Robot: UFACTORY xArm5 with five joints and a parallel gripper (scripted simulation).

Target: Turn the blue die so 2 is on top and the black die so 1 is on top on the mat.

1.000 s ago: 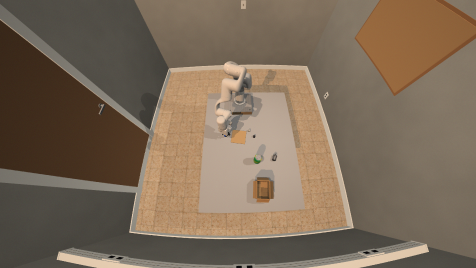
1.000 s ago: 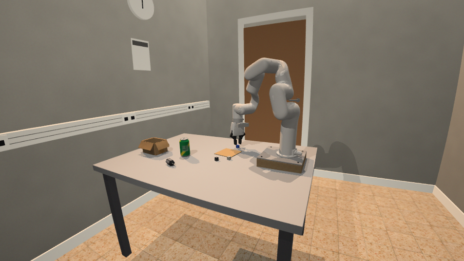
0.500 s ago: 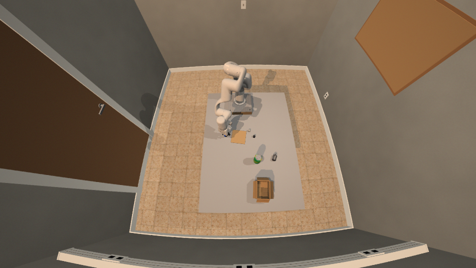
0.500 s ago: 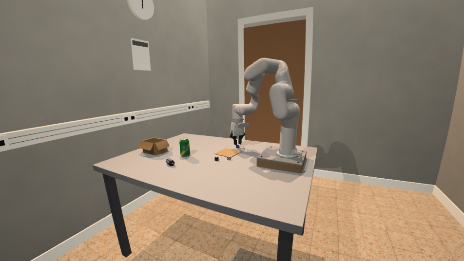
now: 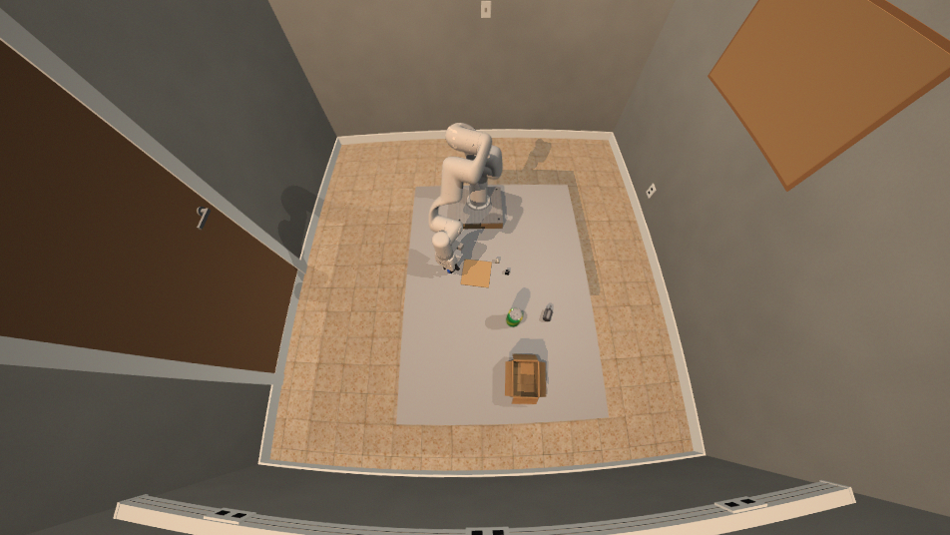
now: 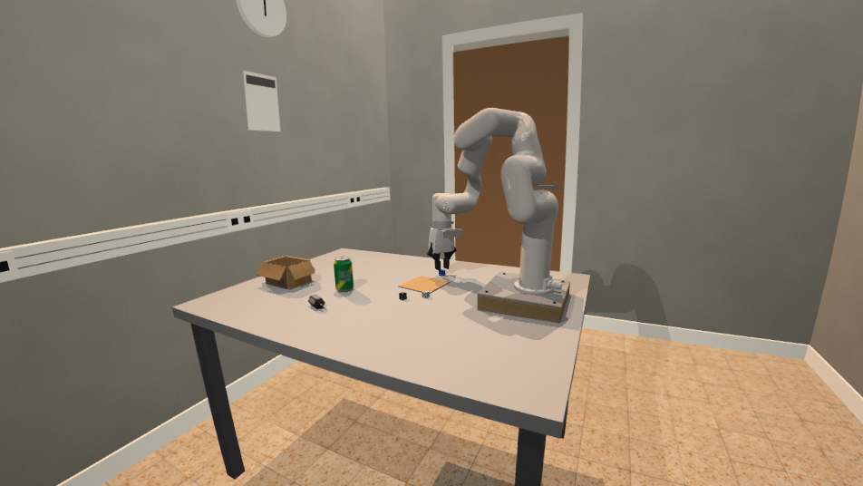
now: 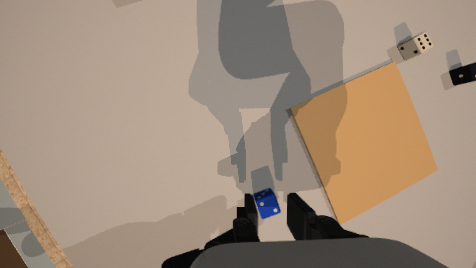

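Right now my hand is 40 mm above the blue die. From my hand the other things lie so: white die (230 mm to the left, 90 mm behind, 40 mm below); then mat (130 mm to the left, 40 mm below, 10 mm behind); then black die (290 mm to the left, 40 mm below, 40 mm behind).
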